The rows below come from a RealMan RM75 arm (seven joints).
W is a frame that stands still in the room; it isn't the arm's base.
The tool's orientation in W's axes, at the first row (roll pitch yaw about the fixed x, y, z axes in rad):
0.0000 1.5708 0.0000
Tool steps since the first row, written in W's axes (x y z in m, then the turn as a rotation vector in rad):
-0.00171 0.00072 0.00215 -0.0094 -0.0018 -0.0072
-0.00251 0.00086 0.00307 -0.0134 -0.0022 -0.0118
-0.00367 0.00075 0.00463 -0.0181 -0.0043 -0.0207
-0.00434 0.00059 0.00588 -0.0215 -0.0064 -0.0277
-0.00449 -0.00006 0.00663 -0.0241 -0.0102 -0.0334
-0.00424 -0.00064 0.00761 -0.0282 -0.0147 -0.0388
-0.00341 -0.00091 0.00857 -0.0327 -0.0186 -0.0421
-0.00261 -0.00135 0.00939 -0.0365 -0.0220 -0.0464
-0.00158 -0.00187 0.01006 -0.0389 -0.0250 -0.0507
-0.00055 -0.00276 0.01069 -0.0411 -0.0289 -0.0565
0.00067 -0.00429 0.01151 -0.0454 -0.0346 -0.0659
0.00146 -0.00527 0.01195 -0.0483 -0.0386 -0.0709
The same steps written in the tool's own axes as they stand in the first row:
-0.00215 0.00072 -0.00171 0.0072 -0.0018 -0.0094
-0.00307 0.00086 -0.00251 0.0118 -0.0022 -0.0134
-0.00463 0.00075 -0.00367 0.0207 -0.0043 -0.0181
-0.00588 0.00059 -0.00434 0.0277 -0.0064 -0.0215
-0.00663 -0.00006 -0.00449 0.0334 -0.0102 -0.0241
-0.00761 -0.00064 -0.00424 0.0388 -0.0147 -0.0282
-0.00857 -0.00091 -0.00341 0.0421 -0.0186 -0.0327
-0.00939 -0.00135 -0.00261 0.0464 -0.0220 -0.0365
-0.01006 -0.00187 -0.00158 0.0507 -0.0250 -0.0389
-0.01069 -0.00276 -0.00055 0.0565 -0.0289 -0.0411
-0.01151 -0.00429 0.00067 0.0659 -0.0346 -0.0454
-0.01195 -0.00527 0.00146 0.0709 -0.0386 -0.0483

